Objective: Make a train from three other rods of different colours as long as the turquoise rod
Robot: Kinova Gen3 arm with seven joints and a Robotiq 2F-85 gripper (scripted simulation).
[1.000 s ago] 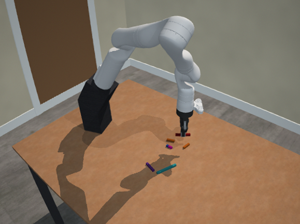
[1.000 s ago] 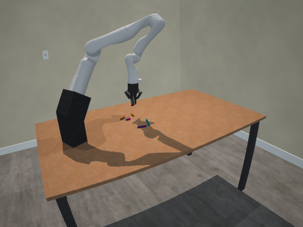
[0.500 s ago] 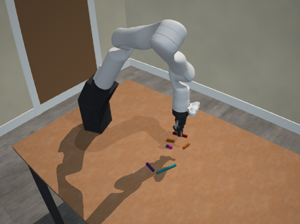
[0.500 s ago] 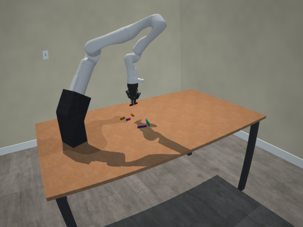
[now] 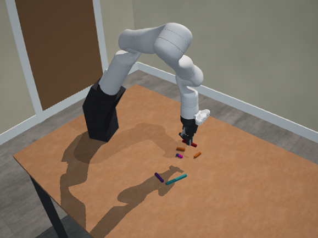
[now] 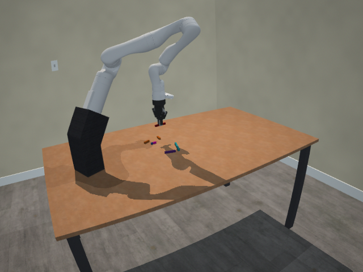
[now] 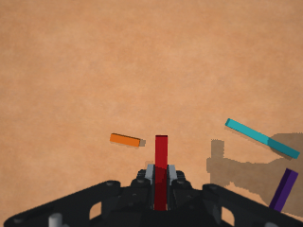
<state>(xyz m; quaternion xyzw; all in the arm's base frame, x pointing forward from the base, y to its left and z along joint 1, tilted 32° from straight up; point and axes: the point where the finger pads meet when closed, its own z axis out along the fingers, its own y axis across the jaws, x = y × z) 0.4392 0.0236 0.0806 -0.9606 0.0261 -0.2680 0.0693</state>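
Right now my hand is 10 mm above the red rod. The rest, counted from my hand: turquoise rod: 20 mm ahead, 130 mm to the right, 120 mm below; magenta rod: 50 mm behind, 120 mm below; blue rod: 70 mm behind, 120 mm below.
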